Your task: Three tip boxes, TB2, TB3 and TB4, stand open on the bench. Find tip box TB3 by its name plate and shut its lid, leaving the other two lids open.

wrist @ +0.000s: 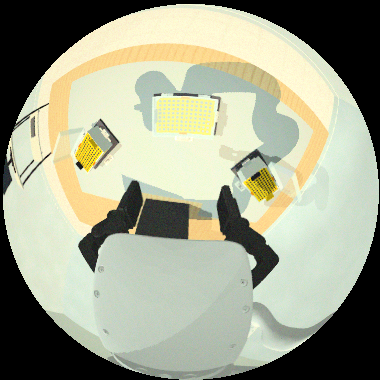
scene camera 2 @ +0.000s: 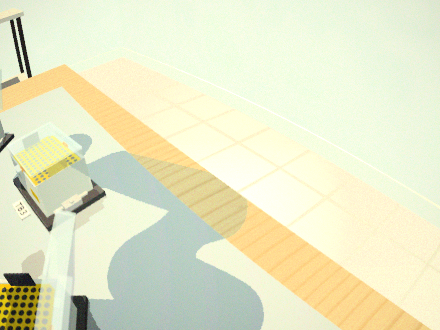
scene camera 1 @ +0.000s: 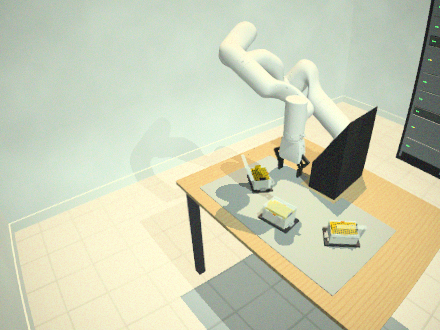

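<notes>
Tip box TB3 (scene camera 1: 279, 214) (scene camera 2: 52, 175) (wrist: 185, 116) is the middle box, on a dark base, with the name plate "TB3" (scene camera 2: 21, 209) beside it. Its clear lid lies down over the yellow tip rack. A second box (scene camera 1: 260, 176) (scene camera 2: 22, 307) (wrist: 261, 184) has its clear lid (scene camera 1: 246, 167) (scene camera 2: 60, 245) standing up. The third box (scene camera 1: 343, 231) (wrist: 90, 150) has its lid (scene camera 1: 362, 231) (wrist: 67, 145) open, tilted outward. I cannot read these two boxes' plates. My gripper (scene camera 1: 290, 169) (wrist: 178, 192) is open and empty, above the bench behind TB3, apart from every box.
A tall black block (scene camera 1: 342, 160) (wrist: 162, 218) stands on the bench (scene camera 1: 410, 250) beside the gripper, near the arm. The boxes stand on a grey mat (scene camera 1: 325, 275) (wrist: 100, 95). A dark rack with small lights (scene camera 1: 425, 100) stands beyond the bench.
</notes>
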